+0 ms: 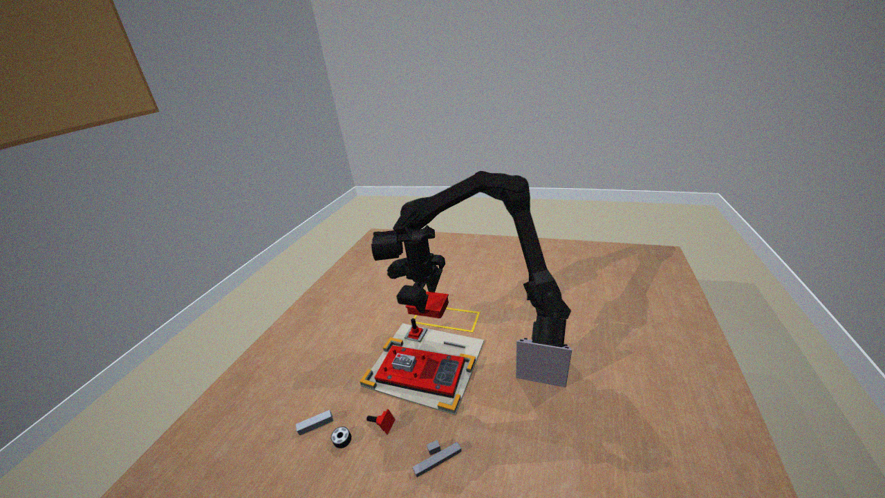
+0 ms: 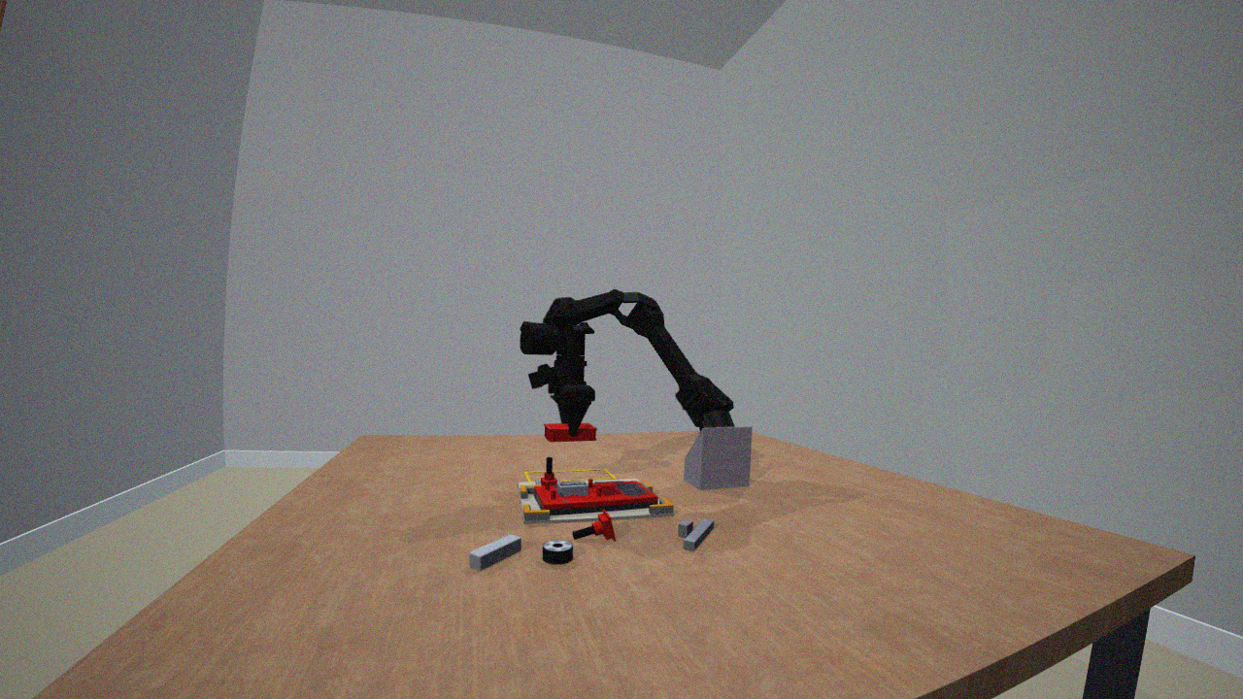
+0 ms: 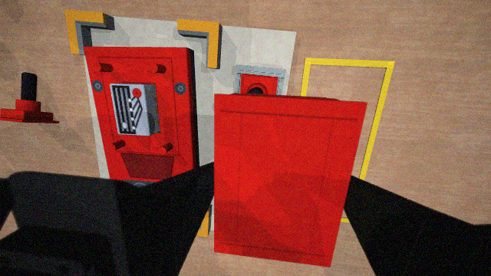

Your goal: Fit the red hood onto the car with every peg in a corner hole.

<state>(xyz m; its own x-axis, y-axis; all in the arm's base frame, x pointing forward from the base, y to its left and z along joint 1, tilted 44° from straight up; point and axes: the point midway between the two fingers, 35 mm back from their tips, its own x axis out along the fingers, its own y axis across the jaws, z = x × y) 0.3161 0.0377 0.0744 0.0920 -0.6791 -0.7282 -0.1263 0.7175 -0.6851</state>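
My gripper tip is 150 mm to the right of the grey engine block and 80 mm above it. Also, from my gripper tip: black wheel (360 mm to the left, 100 mm below, 40 mm ahead); then red hood (right at my gripper tip).
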